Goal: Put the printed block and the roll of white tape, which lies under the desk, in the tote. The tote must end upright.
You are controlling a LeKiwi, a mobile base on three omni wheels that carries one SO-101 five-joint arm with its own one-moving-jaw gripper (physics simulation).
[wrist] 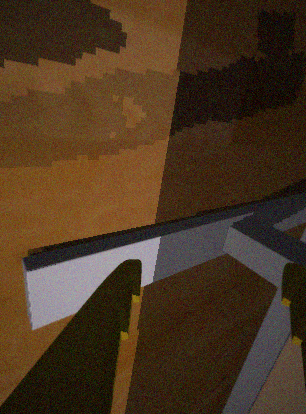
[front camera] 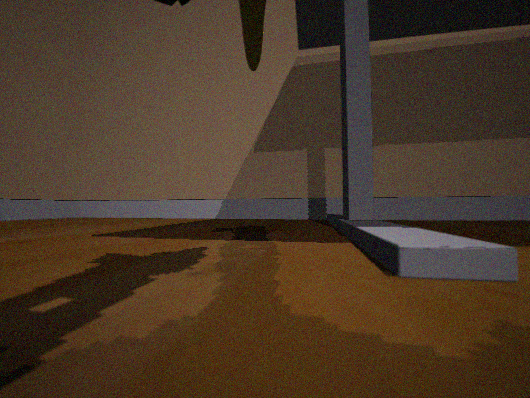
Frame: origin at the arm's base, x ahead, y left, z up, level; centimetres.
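Seen in the pictures: hand, its tool point: point(wrist: 140, 275) point(front camera: 253, 64).
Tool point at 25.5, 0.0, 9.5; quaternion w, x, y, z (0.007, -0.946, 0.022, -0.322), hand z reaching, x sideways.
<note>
Offsets run from my tool point to a thing's top centre, as dx, dy, dz. "pt": to the spot under its first point. Level surfaces: height alone.
My gripper point(wrist: 211, 265) is open in the wrist view, with a wide gap between its two dark jaws and nothing held. In the front camera, one dark jaw point(front camera: 253, 37) hangs down from the top edge, left of the desk leg. The desk's grey leg @[pt +25.8, -21.7, +7.0] point(front camera: 358, 110) stands right of centre, and its pale foot @[pt -4.2, -13.9, -16.8] point(front camera: 442, 257) point(wrist: 75, 287) lies on the floor. In the wrist view the foot shows beyond the left jaw tip. The printed block, the roll of white tape and the tote do not show in either view.
The wooden floor @[dz -18.5] point(front camera: 320, 285) point(wrist: 90, 200) carries dark shadows. A beige wall point(front camera: 125, 110) with a grey baseboard point(front camera: 125, 209) stands behind the leg. The foot's near end juts toward the front camera at the right.
</note>
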